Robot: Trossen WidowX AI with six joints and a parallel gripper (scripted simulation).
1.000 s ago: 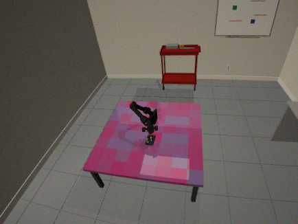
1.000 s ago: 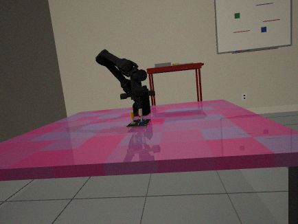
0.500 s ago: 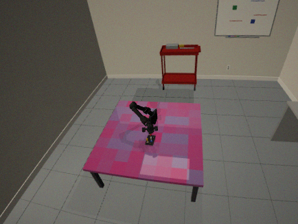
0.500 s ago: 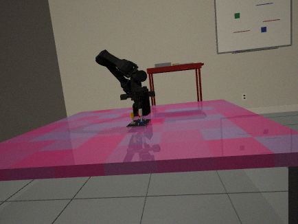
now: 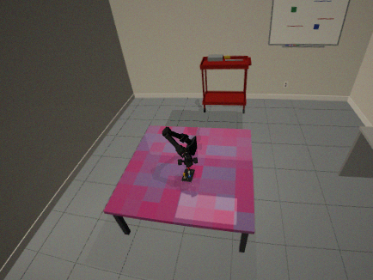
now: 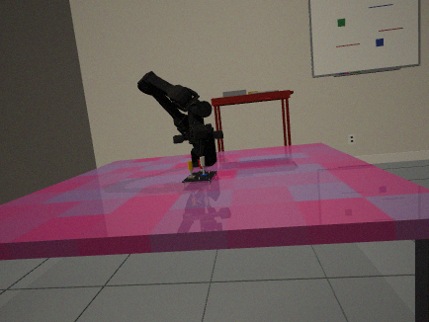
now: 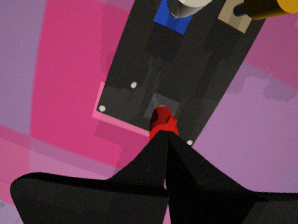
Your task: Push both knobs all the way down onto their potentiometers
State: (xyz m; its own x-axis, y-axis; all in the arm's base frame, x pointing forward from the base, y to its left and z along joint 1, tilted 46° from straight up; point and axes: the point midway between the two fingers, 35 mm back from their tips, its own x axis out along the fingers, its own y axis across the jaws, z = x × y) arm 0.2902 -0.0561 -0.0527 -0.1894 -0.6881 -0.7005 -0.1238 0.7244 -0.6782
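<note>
My gripper tip is 20 mm above the red knob.
</note>
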